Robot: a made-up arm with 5 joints.
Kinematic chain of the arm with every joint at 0, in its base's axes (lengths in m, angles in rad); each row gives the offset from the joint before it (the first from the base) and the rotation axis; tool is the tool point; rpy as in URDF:
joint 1: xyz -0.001 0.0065 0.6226 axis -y
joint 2: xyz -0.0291 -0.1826 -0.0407 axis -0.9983 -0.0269 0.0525
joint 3: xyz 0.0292 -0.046 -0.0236 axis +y
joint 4: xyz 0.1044 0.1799 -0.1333 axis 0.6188 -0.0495 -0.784
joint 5: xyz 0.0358 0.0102 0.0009 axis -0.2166 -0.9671 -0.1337
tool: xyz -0.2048 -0.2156 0.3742 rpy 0 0 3.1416
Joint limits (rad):
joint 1: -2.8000..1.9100
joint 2: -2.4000..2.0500
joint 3: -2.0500..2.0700
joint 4: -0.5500..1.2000
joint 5: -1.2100..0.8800
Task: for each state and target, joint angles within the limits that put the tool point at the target. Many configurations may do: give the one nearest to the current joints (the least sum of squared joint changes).
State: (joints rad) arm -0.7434 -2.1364 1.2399 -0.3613 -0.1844
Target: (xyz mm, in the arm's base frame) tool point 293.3 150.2 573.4
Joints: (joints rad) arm -0.6038 -2.0251 1.6554 -0.4402 -0.7901
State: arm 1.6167 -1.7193 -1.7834 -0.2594 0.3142
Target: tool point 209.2 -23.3 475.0
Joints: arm 1.9100 -1.2119 -2.0306 -0.1055 0.0044
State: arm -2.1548 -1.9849 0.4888 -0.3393 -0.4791
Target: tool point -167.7 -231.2 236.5
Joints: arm -1.9040 -1.9353 0.6839 -0.5326 -0.6586
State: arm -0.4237 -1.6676 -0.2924 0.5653 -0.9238
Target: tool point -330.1 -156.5 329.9
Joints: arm -0.9091 -1.1556 -0.1387 1.0880 -1.2100
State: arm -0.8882 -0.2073 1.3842 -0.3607 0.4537
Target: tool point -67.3 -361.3 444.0
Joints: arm -1.4642 -0.5700 1.2852 0.4306 -0.3216
